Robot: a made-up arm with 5 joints. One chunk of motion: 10 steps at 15 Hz.
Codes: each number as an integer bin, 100 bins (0 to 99) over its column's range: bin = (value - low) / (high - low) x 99, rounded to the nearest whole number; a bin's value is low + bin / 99 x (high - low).
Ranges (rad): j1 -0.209..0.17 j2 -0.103..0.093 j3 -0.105..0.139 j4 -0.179..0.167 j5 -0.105..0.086
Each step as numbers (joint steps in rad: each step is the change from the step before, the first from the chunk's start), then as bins.
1 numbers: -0.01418 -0.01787 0.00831 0.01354 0.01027
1 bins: 51 43 46 55 60
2 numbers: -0.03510 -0.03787 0.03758 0.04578 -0.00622
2 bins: 45 33 58 64 51
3 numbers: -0.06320 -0.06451 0.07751 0.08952 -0.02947
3 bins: 38 19 74 77 39
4 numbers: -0.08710 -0.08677 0.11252 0.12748 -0.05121
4 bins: 32 8 88 88 28
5 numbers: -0.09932 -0.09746 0.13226 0.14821 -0.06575
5 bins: 29 3 96 94 20
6 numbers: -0.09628 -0.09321 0.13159 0.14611 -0.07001
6 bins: 29 5 96 93 18
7 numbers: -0.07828 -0.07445 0.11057 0.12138 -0.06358
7 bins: 34 14 87 86 21
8 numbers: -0.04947 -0.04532 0.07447 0.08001 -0.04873
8 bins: 42 29 73 74 29
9 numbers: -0.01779 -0.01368 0.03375 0.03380 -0.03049
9 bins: 50 45 56 61 39
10 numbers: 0.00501 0.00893 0.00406 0.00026 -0.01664
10 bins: 56 57 44 51 46
